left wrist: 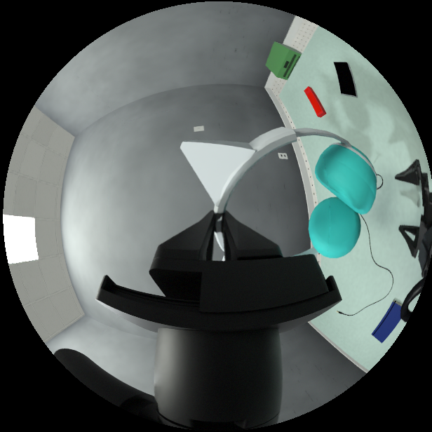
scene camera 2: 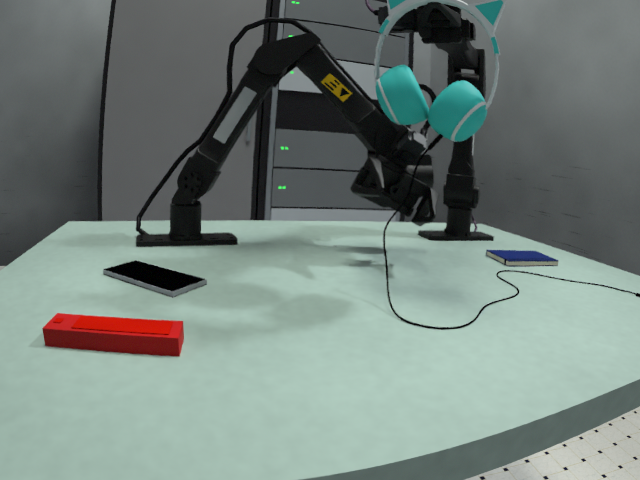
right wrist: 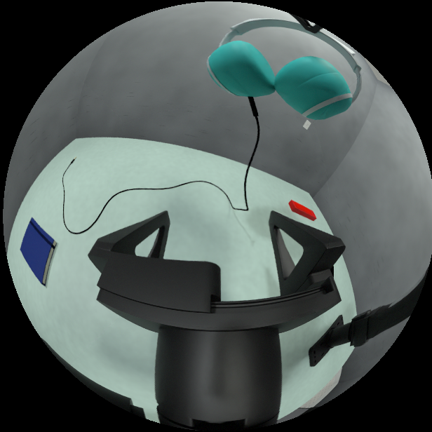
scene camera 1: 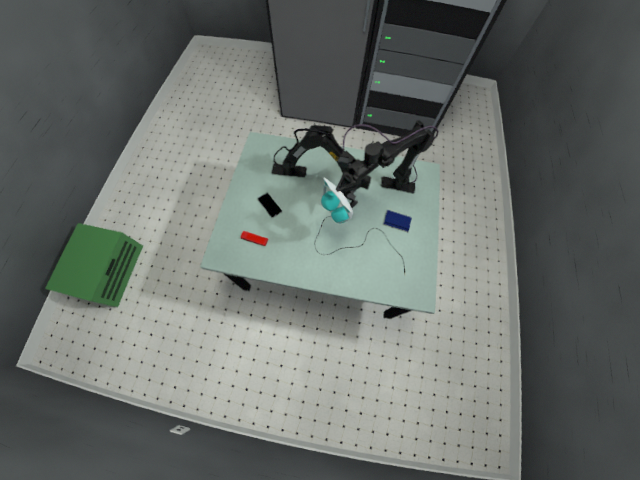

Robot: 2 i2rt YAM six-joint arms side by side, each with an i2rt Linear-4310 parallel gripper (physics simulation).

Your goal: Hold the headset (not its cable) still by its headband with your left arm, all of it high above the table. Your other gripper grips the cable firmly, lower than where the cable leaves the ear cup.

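A teal and white headset (scene camera 1: 330,200) (scene camera 2: 457,111) (left wrist: 345,175) (right wrist: 315,87) with cat ears hangs high above the table, ear cups down. My left gripper (left wrist: 218,215) is shut on its white headband beside one ear. The black cable (scene camera 1: 374,228) (scene camera 2: 384,242) (left wrist: 370,245) (right wrist: 258,131) leaves the underside of one ear cup, hangs to the table and runs along it in curves. My right gripper (left wrist: 398,203) (right wrist: 218,216) is open, below the ear cups, on the rack side of the cable. The cable shows beyond its fingertips in the right wrist view, not between the fingers.
A blue book (scene camera 1: 397,220) (scene camera 2: 522,257) (right wrist: 37,251) lies on the table, right in scene camera 1. A black phone (scene camera 1: 269,205) (scene camera 2: 155,277) and a red block (scene camera 1: 254,238) (scene camera 2: 113,334) (right wrist: 302,210) lie at the left there. A server rack stands behind the arms.
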